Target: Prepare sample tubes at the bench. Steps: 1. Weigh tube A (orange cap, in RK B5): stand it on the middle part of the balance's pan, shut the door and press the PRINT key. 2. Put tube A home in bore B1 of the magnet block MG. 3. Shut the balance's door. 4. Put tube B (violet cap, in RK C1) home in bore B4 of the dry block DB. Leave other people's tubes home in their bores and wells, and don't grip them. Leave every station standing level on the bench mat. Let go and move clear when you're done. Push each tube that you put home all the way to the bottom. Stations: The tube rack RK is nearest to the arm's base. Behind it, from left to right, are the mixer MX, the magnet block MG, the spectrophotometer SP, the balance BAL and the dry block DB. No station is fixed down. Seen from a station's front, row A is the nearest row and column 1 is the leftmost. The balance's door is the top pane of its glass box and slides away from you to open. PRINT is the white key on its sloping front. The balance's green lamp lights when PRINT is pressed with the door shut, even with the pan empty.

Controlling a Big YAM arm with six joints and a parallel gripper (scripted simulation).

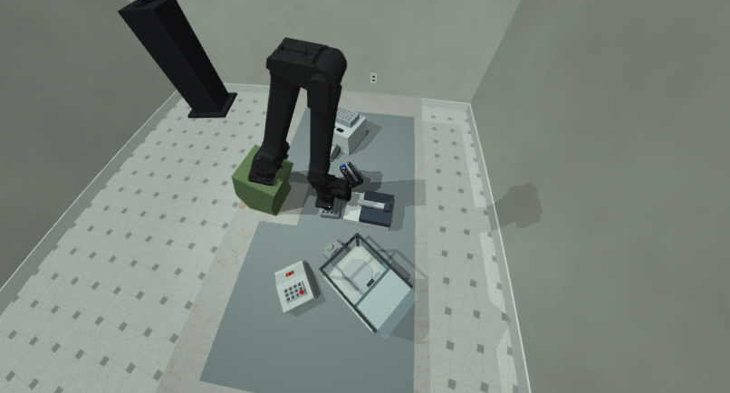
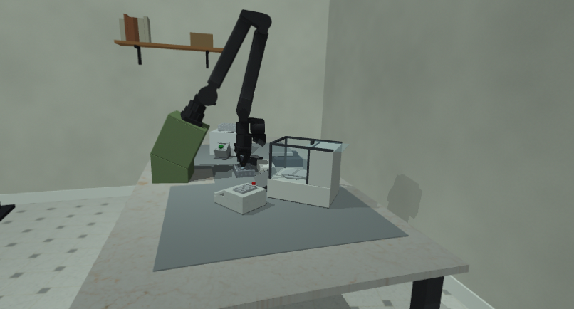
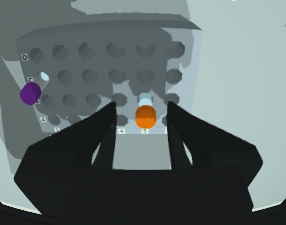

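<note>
Now: the tube rack RK 30 mm below my hand, 20 mm to the left of it and 10 mm ahead of it. Also, from my hand: magnet block MG (190 mm to the left, 90 mm ahead, 30 mm below); then spectrophotometer SP (180 mm ahead, 20 mm above, 10 mm to the right); then tube B (70 mm to the left, 30 mm ahead, 20 mm below).
</note>
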